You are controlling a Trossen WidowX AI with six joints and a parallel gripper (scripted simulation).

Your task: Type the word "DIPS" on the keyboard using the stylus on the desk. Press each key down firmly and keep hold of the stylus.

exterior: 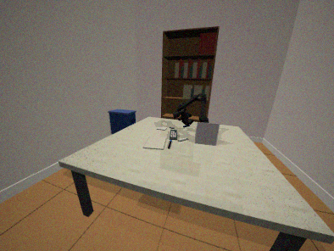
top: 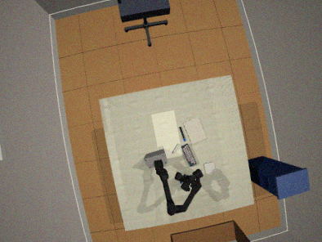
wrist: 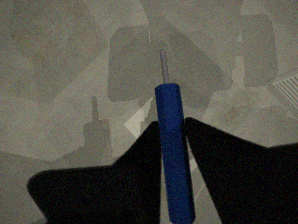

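The blue stylus is 1 cm to the right of my gripper tip and 1 cm behind it. Also, from my gripper tip: notebook: 43 cm to the left, 19 cm ahead, 5 cm below; then blue-capped pen: 39 cm to the left, 7 cm ahead, 5 cm below.
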